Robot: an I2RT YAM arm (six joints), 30 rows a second.
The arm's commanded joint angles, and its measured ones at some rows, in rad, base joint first. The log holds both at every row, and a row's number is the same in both.
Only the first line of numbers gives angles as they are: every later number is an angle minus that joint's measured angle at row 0.
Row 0, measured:
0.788 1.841 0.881 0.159 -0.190 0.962
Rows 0 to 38, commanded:
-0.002 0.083 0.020 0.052 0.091 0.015
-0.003 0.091 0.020 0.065 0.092 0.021
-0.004 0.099 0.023 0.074 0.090 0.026
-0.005 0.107 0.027 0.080 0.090 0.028
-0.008 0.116 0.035 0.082 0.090 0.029
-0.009 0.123 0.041 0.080 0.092 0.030
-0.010 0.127 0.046 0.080 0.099 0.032
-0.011 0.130 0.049 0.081 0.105 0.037
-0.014 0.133 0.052 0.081 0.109 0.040
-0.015 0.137 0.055 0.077 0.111 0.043
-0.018 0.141 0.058 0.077 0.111 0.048
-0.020 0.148 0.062 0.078 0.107 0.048
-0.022 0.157 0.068 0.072 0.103 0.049
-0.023 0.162 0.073 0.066 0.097 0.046
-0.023 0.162 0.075 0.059 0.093 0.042
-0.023 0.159 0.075 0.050 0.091 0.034
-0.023 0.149 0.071 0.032 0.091 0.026
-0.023 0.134 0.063 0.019 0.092 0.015
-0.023 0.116 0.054 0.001 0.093 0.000
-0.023 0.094 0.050 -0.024 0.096 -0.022
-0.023 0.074 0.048 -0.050 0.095 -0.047
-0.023 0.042 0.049 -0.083 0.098 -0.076
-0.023 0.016 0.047 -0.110 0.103 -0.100
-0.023 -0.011 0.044 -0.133 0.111 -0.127
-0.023 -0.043 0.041 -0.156 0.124 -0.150
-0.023 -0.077 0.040 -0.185 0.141 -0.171
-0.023 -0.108 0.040 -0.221 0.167 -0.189
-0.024 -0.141 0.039 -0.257 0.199 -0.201
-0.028 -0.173 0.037 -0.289 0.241 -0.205
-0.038 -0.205 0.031 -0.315 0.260 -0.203
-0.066 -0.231 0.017 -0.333 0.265 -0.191
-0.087 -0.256 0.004 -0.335 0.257 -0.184
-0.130 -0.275 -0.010 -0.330 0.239 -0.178
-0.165 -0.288 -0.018 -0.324 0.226 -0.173
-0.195 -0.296 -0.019 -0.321 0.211 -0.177
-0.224 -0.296 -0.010 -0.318 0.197 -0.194
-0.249 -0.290 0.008 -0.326 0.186 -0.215
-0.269 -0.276 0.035 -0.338 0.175 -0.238
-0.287 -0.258 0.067 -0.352 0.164 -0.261
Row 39, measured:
-0.220 -0.294 0.010 -0.289 0.180 -0.180
